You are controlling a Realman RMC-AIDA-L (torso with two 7-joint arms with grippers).
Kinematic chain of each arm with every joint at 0, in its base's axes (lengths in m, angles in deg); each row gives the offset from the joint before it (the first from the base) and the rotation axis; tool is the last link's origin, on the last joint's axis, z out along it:
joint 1: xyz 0 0 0.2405 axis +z
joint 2: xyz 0 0 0 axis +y
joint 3: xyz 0 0 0.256 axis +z
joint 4: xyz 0 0 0 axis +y
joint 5: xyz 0 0 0.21 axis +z
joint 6: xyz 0 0 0 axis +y
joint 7: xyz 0 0 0.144 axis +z
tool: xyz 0 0 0
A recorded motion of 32 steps. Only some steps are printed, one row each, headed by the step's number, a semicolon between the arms.
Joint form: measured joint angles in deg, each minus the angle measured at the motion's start. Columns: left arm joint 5, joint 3, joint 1, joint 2, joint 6, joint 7, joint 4; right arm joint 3, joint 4, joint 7, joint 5, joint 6, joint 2, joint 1.
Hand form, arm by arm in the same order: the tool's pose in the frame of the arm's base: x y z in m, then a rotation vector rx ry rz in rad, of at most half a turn. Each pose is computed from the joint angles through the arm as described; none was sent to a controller.
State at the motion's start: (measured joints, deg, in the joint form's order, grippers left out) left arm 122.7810 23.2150 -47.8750 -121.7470 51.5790 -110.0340 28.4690; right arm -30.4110 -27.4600 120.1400 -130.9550 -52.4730 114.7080 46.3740
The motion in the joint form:
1: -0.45 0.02 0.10 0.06 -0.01 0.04 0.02; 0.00 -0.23 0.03 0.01 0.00 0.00 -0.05
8: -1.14 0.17 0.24 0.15 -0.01 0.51 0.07; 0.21 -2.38 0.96 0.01 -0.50 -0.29 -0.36
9: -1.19 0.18 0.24 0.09 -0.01 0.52 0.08; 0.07 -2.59 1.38 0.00 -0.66 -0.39 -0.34
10: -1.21 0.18 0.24 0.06 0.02 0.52 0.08; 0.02 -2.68 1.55 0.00 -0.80 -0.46 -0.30
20: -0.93 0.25 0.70 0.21 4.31 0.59 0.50; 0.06 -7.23 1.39 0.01 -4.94 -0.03 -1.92
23: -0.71 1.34 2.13 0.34 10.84 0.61 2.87; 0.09 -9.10 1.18 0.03 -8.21 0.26 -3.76
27: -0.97 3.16 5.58 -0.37 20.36 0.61 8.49; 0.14 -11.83 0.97 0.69 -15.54 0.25 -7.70
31: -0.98 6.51 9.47 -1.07 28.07 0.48 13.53; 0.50 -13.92 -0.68 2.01 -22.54 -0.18 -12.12
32: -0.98 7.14 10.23 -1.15 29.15 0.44 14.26; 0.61 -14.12 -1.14 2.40 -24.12 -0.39 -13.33
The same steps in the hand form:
1: -0.2382 0.4455 -0.0091 -2.0289 -1.3301 -0.7271; 0.2730 0.4464 0.0256 -2.0430 1.3713 0.4698
8: -0.2384 0.4459 -0.0075 -2.0257 -1.3227 -0.7339; 0.2724 0.4499 0.0378 -2.0212 1.3539 0.4844
9: -0.2381 0.4457 -0.0080 -2.0259 -1.3233 -0.7351; 0.2719 0.4505 0.0391 -2.0199 1.3558 0.4859
10: -0.2380 0.4456 -0.0082 -2.0265 -1.3239 -0.7360; 0.2713 0.4508 0.0399 -2.0206 1.3560 0.4871
20: -0.2338 0.4392 -0.0097 -2.0920 -1.3237 -0.7581; 0.2701 0.4453 0.0510 -2.0519 1.3223 0.4992
23: -0.2303 0.4285 -0.0060 -2.1876 -1.2976 -0.7767; 0.2760 0.4345 0.0523 -2.0779 1.3353 0.4980
27: -0.2297 0.4072 0.0018 -2.3072 -1.2523 -0.8018; 0.2895 0.4092 0.0552 -2.1334 1.3860 0.5053
31: -0.2329 0.3828 0.0042 -2.4262 -1.2189 -0.7780; 0.3058 0.3807 0.0613 -2.1829 1.4207 0.5179
32: -0.2344 0.3783 0.0044 -2.4428 -1.2175 -0.7706; 0.3110 0.3728 0.0627 -2.1909 1.4337 0.5217

